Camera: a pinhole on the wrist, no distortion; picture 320 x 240 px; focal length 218.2 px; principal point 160.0 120.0 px. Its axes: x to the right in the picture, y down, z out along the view. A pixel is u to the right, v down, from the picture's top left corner.
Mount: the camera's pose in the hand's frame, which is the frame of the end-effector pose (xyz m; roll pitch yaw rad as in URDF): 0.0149 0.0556 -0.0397 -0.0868 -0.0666 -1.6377
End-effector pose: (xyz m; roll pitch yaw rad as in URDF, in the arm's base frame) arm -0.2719 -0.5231 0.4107 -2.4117 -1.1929 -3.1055
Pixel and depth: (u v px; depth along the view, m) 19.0 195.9 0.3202
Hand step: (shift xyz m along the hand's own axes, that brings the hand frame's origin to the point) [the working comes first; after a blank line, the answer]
In the camera's frame: -0.2069 0.1114 0.3202

0.1685 0.2729 0.2552
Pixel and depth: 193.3 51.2 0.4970
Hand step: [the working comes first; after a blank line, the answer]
In the camera's frame: 0.0758 -0.1567 0.4970

-0.1007 0.0214 0.4729
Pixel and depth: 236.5 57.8 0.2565
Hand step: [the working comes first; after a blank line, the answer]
In the camera's frame: 0.0899 -0.0731 0.2565

-0.0404 -0.0132 0.2276
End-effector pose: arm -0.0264 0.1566 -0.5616 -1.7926 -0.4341 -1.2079
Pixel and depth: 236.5 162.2 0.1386
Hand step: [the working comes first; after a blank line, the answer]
In the camera's frame: 0.0486 0.0268 0.1386

0.0509 0.0136 0.0990
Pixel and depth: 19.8 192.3 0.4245
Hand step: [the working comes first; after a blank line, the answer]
In the camera's frame: -0.2728 0.1407 0.4245

0.2115 0.3426 0.3519
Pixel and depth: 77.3 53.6 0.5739
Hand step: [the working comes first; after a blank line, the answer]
In the camera's frame: -0.2175 -0.1746 0.5739

-0.0919 0.3194 0.5314
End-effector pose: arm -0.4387 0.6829 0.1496 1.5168 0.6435 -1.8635
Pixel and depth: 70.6 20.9 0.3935
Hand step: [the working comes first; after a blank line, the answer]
In the camera's frame: -0.1612 -0.1787 0.3935

-0.1161 0.2528 0.3562
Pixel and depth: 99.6 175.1 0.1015
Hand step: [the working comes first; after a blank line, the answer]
In the camera's frame: -0.0281 0.0256 0.1015

0.0515 0.0878 0.0571
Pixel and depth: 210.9 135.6 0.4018
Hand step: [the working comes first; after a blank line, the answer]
In the camera's frame: 0.0937 0.0287 0.4018

0.0737 -0.0155 0.3635
